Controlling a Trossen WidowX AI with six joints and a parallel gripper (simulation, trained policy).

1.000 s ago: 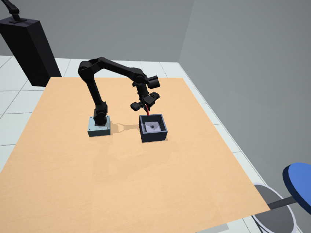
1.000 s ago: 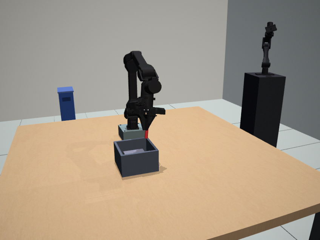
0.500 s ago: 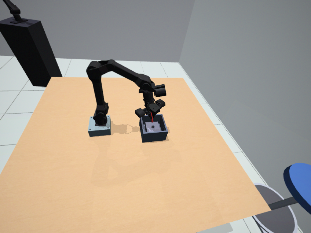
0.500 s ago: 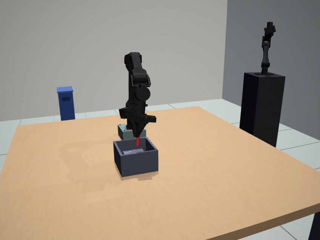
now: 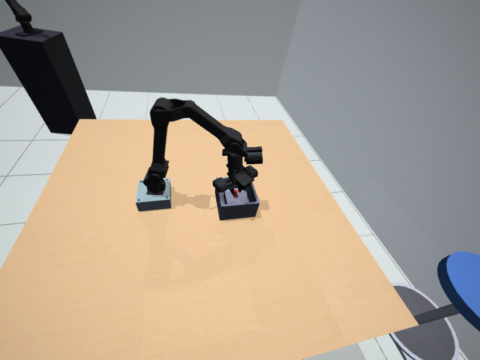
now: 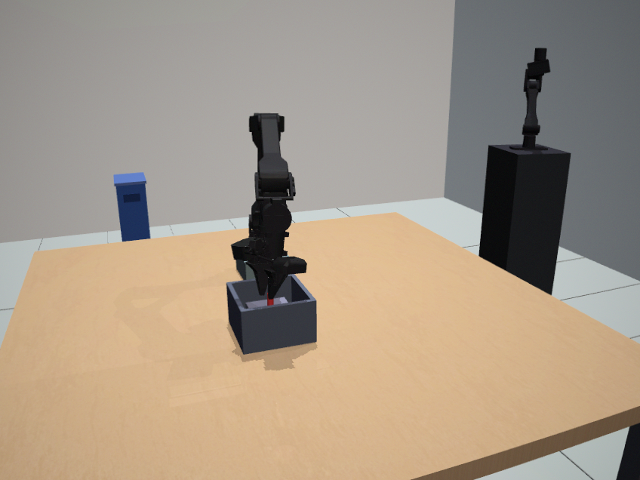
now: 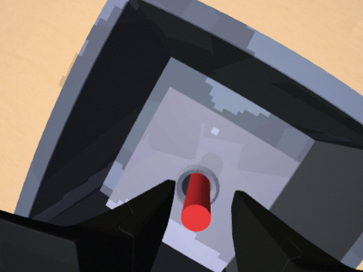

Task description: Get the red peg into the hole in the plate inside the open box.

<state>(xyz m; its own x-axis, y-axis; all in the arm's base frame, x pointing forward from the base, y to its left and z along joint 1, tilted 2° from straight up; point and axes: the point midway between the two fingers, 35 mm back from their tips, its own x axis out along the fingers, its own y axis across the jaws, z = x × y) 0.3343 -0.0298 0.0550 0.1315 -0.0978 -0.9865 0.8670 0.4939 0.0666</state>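
My gripper tip is now 3 cm above the red peg and 1 cm to the right of it. Also, from my gripper tip: plate (4 cm below, 1 cm to the left); dark grey box (6 cm below, 1 cm to the left).
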